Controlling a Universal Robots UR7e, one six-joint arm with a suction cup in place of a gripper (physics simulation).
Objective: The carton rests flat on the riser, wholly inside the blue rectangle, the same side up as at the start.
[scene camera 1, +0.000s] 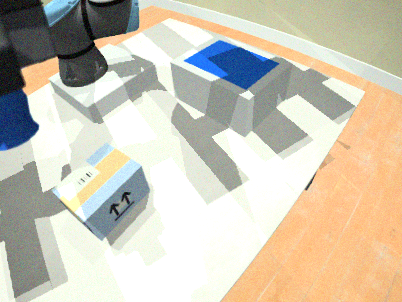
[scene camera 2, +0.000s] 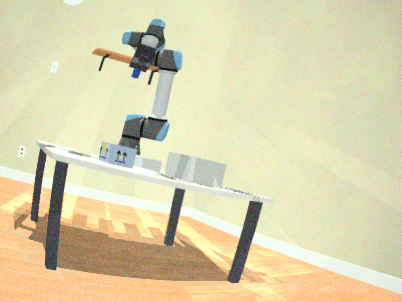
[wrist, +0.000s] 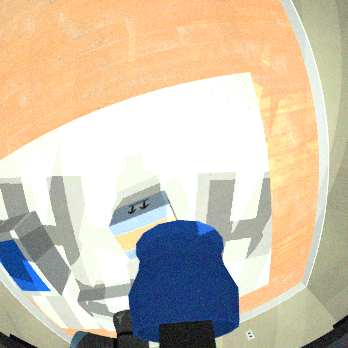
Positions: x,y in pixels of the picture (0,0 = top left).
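There's a carton (scene camera 1: 99,193) resting on the table, and a grey riser (scene camera 2: 188,168) rests on the table too. My suction cup (wrist: 181,276) is holding nothing.
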